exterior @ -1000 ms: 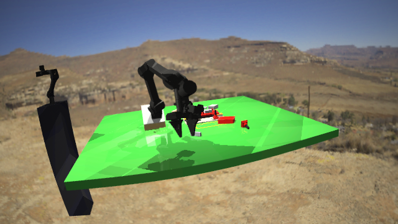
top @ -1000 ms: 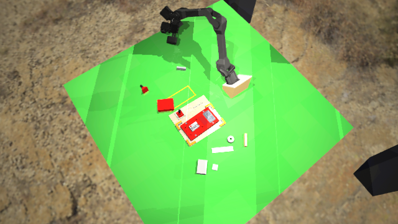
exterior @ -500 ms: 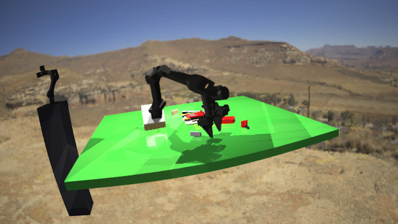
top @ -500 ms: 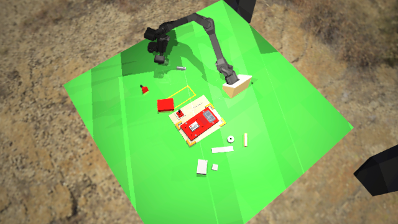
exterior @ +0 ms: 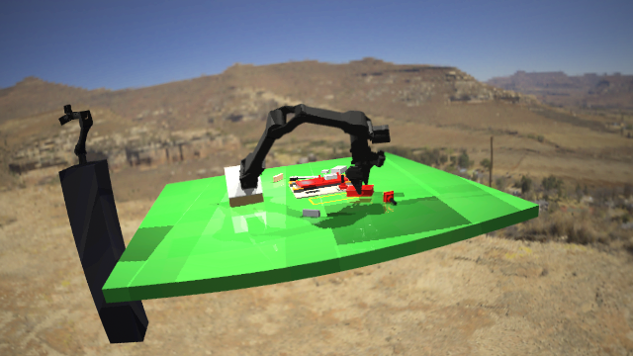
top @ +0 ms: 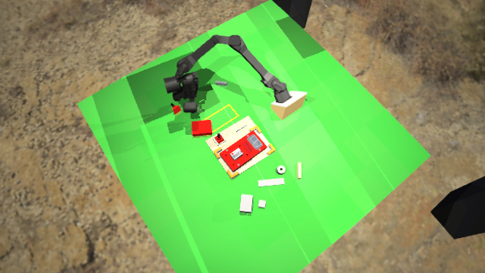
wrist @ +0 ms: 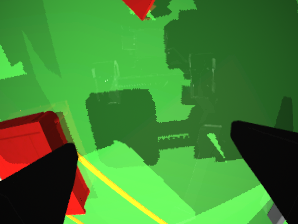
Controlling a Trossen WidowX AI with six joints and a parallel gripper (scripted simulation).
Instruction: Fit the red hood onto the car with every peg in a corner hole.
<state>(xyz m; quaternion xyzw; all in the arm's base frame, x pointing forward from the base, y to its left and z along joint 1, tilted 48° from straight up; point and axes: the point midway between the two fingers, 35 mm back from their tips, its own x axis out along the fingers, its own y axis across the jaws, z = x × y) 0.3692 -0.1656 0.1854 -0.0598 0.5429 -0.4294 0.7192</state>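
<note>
Right now the red hood is 30 mm ahead of my gripper tip, 110 mm to the left of it and 30 mm below it. The rest, counted from my gripper tip: grey engine block: 30 mm behind, 330 mm to the left, 20 mm below; then wooden peg: 220 mm behind, 560 mm to the left, 30 mm below.
</note>
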